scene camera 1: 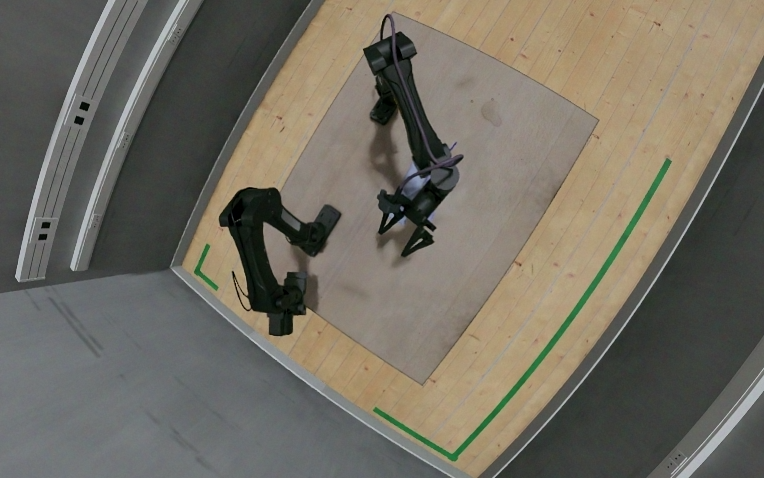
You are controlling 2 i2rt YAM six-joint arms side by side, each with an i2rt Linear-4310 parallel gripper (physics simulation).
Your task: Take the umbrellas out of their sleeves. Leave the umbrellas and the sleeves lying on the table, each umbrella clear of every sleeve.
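Note:
A pale lavender-blue item (415,183) lies on the grey-brown mat in the middle of the picture, largely hidden under the left arm. A thin blue tip shows above the arm's joint, and small pale blue bits show beside the gripper. I cannot tell umbrella from sleeve, or how many there are. My left gripper (392,244) is open, its two fingers spread and empty, at the lower left of this item. My right gripper (288,308) is at the lower left edge of the mat, away from the item; its fingers are hard to make out against the dark wrist.
The grey-brown mat (507,186) lies on a light wood surface (619,186). The left arm stretches over the mat from the top. The right arm is folded at the left. Green tape lines (563,332) mark the right and lower sides. Grey walls surround the wood surface.

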